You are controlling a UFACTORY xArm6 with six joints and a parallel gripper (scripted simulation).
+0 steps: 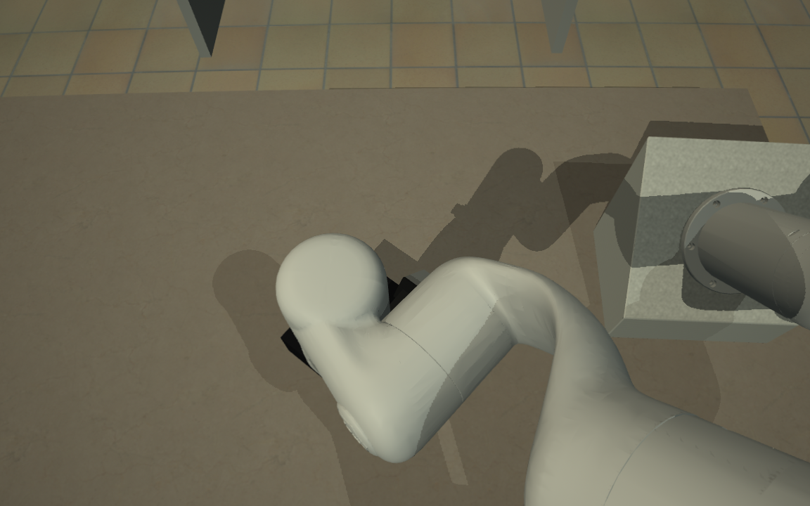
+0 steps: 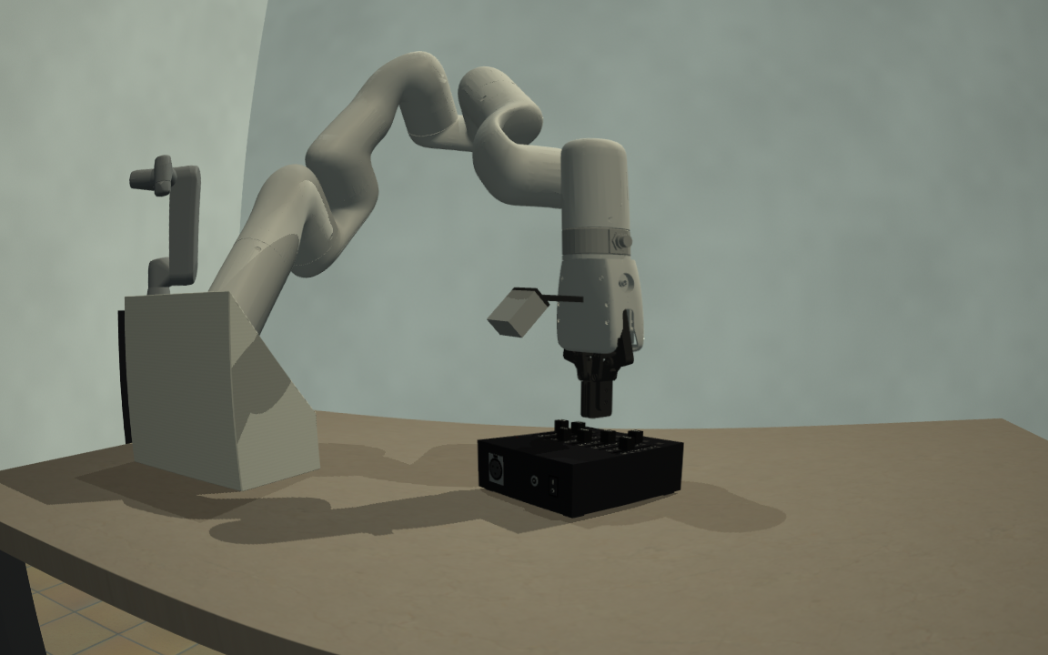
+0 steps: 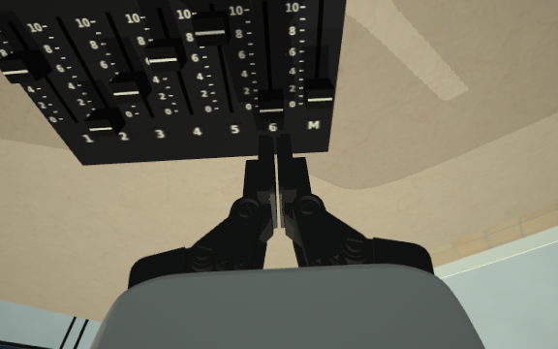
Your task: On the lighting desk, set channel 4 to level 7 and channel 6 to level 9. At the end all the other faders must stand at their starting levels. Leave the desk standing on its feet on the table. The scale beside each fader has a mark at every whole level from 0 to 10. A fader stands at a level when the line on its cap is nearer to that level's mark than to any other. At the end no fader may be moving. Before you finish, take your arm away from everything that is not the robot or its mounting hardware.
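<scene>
The channel 6 cap is 30 mm below my hand, 20 mm to the right of it and 20 mm behind it. Round my hand: channel 4 cap (70 mm to the right, 30 mm below); master fader cap (40 mm behind, 30 mm below, 10 mm to the right); channel 5 cap (60 mm to the right, 30 mm below, 20 mm behind).
</scene>
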